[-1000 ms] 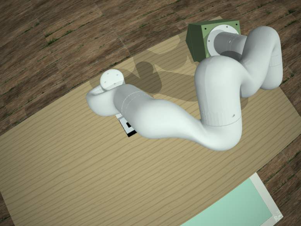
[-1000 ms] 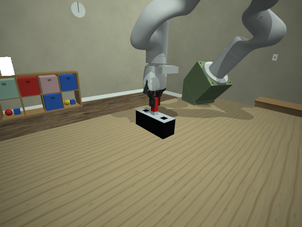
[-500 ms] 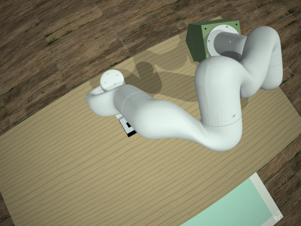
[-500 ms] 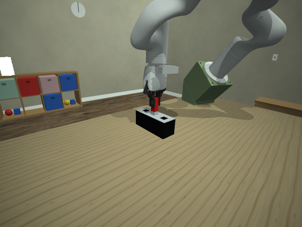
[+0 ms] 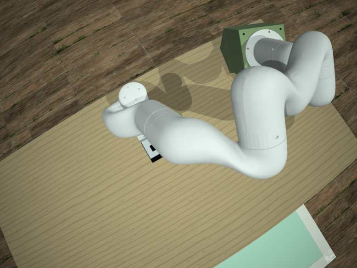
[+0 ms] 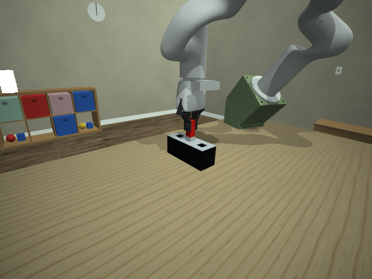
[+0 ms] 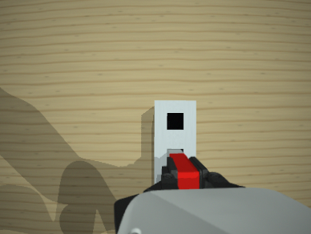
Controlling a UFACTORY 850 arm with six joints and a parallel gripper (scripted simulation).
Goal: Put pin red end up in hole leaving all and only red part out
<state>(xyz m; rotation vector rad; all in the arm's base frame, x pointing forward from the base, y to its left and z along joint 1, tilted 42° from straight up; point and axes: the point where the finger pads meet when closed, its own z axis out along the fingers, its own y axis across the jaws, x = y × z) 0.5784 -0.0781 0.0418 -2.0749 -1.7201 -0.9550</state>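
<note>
The pin is 1 cm below my hand. From my hand the other things lie so: block (10 cm below).
</note>
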